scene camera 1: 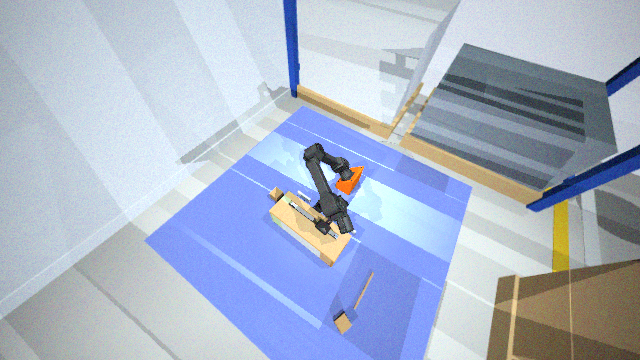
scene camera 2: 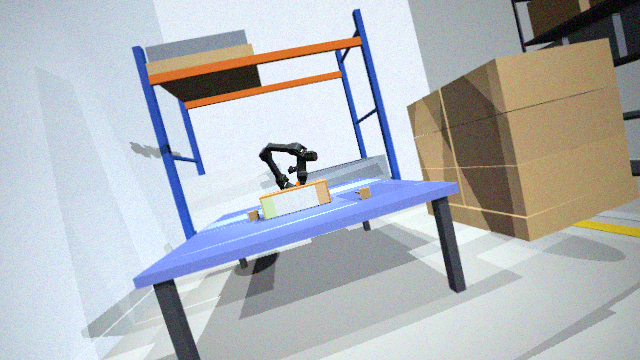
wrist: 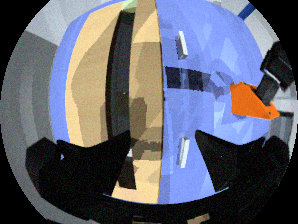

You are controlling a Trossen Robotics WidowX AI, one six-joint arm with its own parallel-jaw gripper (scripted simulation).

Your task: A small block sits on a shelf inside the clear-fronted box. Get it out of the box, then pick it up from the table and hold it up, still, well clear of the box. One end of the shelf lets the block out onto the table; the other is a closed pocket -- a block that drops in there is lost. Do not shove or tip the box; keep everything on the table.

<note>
In view: the gripper (wrist: 164,134) and a tan box (scene camera 1: 292,214).
The tan box is seen too in scene camera 2 (scene camera 2: 311,194) and in the wrist view (wrist: 113,53).
</note>
